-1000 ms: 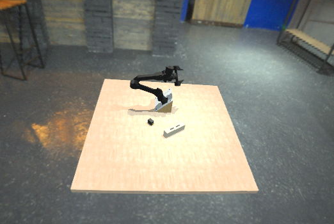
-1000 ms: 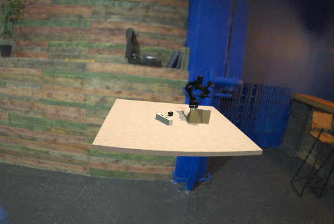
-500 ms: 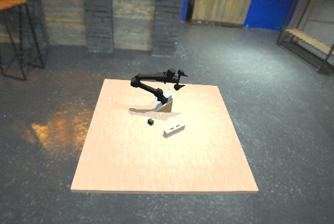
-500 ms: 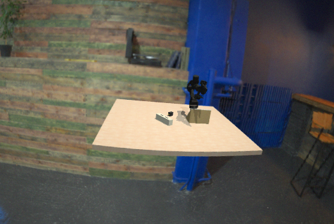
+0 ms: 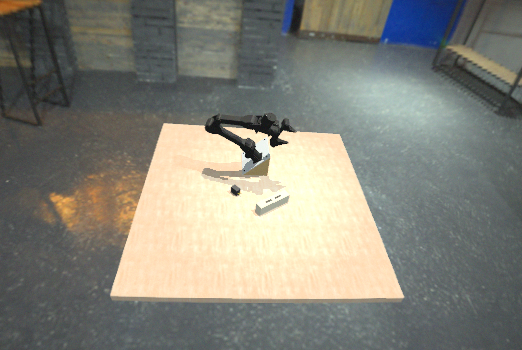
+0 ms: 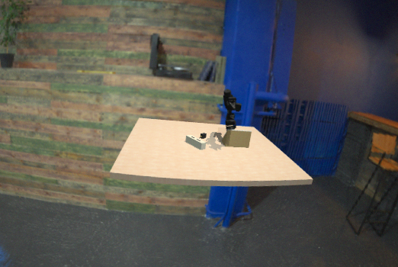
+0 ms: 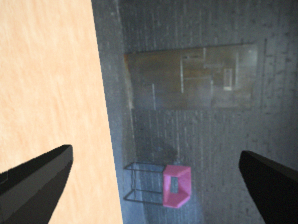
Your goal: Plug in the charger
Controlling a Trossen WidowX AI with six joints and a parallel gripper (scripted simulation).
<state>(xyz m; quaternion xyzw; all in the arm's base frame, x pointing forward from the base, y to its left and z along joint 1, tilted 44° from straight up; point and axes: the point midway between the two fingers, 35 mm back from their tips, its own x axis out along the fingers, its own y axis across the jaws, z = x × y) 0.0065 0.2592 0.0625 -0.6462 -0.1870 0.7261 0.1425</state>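
Right now my gripper tip is 21 cm short of the black two-prong charger, 27 cm to the left of it and 28 cm above it.
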